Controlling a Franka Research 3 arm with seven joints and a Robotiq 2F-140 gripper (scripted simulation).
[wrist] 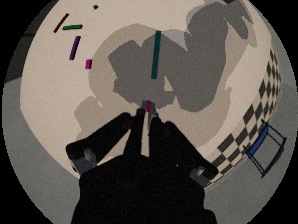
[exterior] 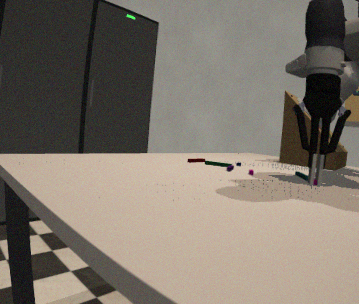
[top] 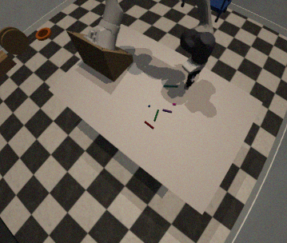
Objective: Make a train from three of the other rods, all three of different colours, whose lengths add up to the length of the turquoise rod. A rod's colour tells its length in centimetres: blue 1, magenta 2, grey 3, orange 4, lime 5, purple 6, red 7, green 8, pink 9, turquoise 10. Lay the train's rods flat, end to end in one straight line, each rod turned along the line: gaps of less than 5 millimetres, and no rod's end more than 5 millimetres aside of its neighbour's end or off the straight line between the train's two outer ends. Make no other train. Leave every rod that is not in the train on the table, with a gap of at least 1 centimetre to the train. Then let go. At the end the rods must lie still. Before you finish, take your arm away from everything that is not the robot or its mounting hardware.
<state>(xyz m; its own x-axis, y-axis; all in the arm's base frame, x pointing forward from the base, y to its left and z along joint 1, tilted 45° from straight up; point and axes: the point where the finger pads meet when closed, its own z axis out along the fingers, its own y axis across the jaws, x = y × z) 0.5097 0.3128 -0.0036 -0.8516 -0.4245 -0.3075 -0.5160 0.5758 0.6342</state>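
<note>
Right now my hand is 28 cm to the left of the blue rod, 10 cm past it and 3 cm above it. Also, from my hand: purple rod: 23 cm to the right, 3 cm below, 1 cm ahead; turquoise rod: 9 cm behind, 6 cm to the right, 3 cm below; green rod: 30 cm to the right, 3 cm below, 2 cm behind.
</note>
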